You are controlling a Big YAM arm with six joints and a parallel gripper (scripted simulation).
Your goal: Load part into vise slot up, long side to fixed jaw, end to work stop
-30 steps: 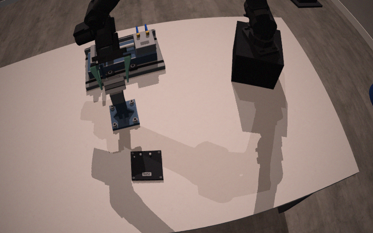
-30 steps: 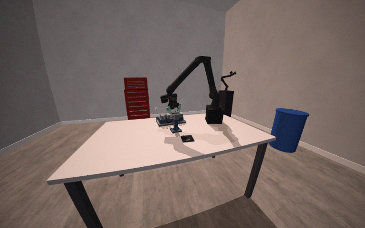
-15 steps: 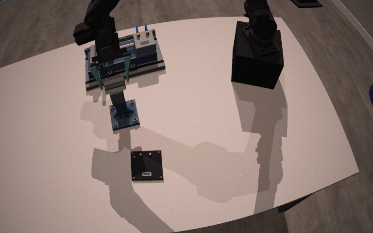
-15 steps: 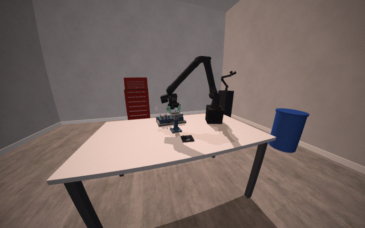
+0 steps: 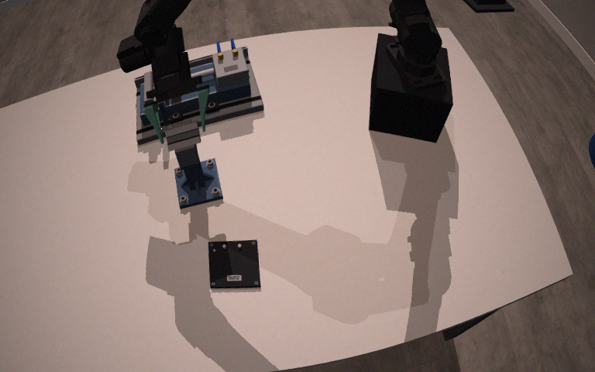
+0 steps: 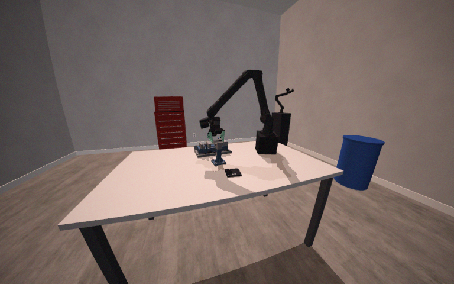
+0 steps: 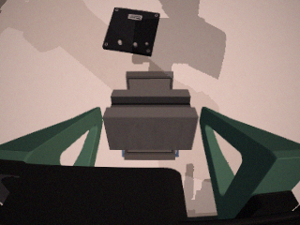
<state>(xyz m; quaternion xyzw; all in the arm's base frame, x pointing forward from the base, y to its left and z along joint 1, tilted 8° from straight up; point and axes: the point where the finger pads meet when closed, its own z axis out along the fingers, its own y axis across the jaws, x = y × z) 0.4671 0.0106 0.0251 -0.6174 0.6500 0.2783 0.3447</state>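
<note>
My gripper is now 1 cm to the right of the part. The rest, counted from my hand: black infeed plate: 19 cm to the left, 16 cm below, 2 cm behind; then moving jaw: 23 cm to the right, 8 cm below; then dark short rod: 19 cm to the right, 7 cm below, 4 cm ahead.
</note>
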